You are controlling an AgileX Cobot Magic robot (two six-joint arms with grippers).
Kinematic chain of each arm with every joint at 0, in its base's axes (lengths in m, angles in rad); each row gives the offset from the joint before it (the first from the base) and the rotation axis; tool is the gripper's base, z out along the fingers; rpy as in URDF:
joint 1: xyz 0 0 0.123 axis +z
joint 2: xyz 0 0 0 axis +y
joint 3: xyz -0.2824 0 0.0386 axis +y
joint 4: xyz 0.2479 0 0.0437 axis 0.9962 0 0.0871
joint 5: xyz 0 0 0 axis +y
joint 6: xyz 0.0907 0 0.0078 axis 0.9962 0 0.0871
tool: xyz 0 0 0 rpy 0 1.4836 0
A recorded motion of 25 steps. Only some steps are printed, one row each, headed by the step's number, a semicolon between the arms.
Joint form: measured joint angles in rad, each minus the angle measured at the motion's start. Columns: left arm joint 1, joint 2, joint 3, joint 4, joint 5, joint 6; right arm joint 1, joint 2, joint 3, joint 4, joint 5, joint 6.
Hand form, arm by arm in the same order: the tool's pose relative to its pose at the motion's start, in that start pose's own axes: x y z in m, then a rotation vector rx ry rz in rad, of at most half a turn. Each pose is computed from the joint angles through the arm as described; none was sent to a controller.
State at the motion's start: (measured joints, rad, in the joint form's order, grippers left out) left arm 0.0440 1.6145 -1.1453 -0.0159 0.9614 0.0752; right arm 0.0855 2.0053 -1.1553 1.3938 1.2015 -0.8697
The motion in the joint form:
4: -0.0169 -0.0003 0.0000 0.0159 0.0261 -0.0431; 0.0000 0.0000 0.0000 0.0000 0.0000 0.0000
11: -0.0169 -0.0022 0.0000 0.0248 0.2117 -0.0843; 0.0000 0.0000 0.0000 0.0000 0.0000 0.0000
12: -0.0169 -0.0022 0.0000 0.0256 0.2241 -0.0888; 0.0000 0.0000 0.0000 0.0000 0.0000 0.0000
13: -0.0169 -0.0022 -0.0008 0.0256 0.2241 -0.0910; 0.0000 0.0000 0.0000 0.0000 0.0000 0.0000
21: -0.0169 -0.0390 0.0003 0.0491 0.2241 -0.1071; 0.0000 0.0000 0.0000 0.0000 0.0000 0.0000
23: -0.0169 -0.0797 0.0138 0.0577 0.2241 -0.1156; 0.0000 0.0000 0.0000 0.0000 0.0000 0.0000
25: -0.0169 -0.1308 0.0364 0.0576 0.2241 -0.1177; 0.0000 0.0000 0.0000 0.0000 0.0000 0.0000
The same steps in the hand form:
4: 0.0022 -0.0042 -0.0001 -0.0082 0.0264 -0.0177; 0.0000 0.0000 0.0000 0.0000 0.0000 0.0000
11: 0.0190 -0.0043 -0.0027 -0.0128 0.2101 -0.0552; 0.0000 0.0000 0.0000 0.0000 0.0000 0.0000
12: 0.0201 -0.0043 -0.0030 -0.0137 0.2225 -0.0594; 0.0000 0.0000 0.0000 0.0000 0.0000 0.0000
13: 0.0200 -0.0043 -0.0031 -0.0140 0.2217 -0.0616; 0.0000 0.0000 0.0000 0.0000 0.0000 0.0000
21: 0.0222 -0.0025 -0.0143 -0.0371 0.1861 -0.0668; 0.0000 0.0000 0.0000 0.0000 0.0000 0.0000
23: 0.0276 -0.0022 -0.0240 -0.0459 0.1588 -0.0718; 0.0000 0.0000 0.0000 0.0000 0.0000 0.0000
25: 0.0359 -0.0027 -0.0344 -0.0463 0.1302 -0.0744; 0.0000 0.0000 0.0000 0.0000 0.0000 0.0000

